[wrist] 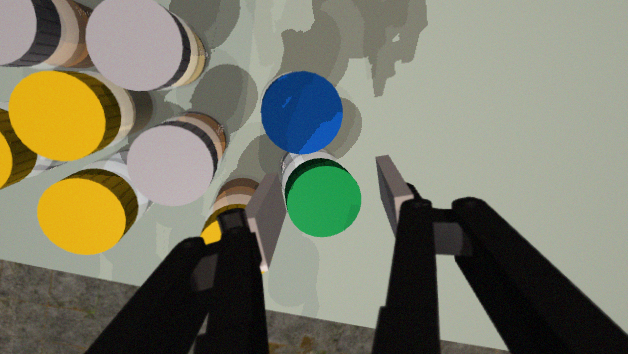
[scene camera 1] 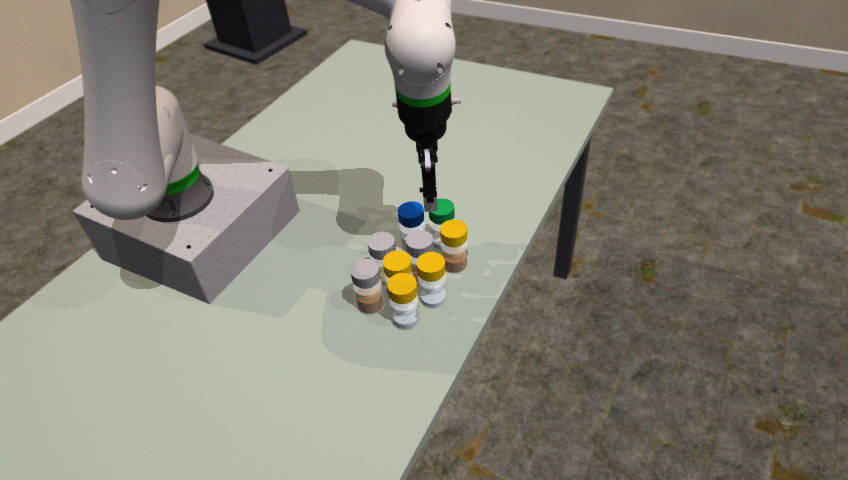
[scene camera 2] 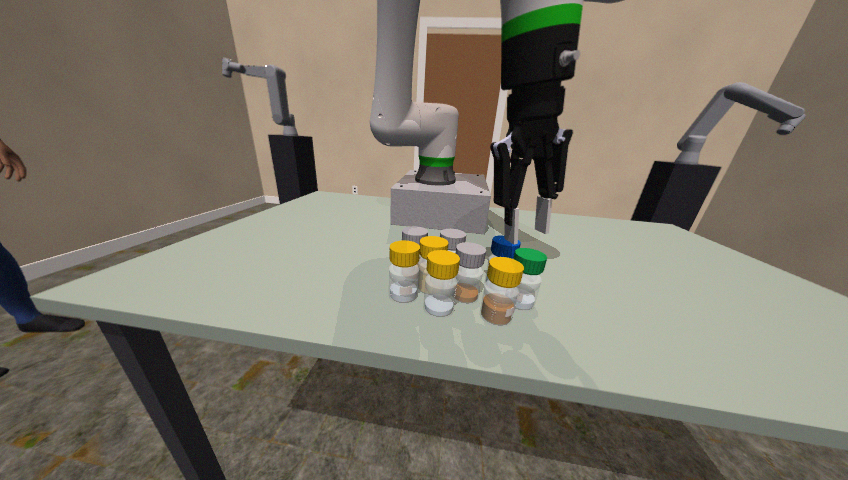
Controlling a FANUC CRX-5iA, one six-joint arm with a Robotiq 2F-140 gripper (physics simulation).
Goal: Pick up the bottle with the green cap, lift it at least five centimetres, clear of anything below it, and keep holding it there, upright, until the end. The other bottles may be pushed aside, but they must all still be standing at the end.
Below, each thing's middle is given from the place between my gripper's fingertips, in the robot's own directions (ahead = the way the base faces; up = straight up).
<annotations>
Right now the green-capped bottle (scene camera 2: 534, 261) is 20 mm ahead of my hand, 10 mm to the left of it and 80 mm below it. From my hand the other things lie so: yellow-capped bottle (scene camera 2: 500, 294) 80 mm ahead, 30 mm to the right, 80 mm below; then blue-capped bottle (scene camera 1: 410, 214) 30 mm behind, 30 mm to the right, 80 mm below.
</annotations>
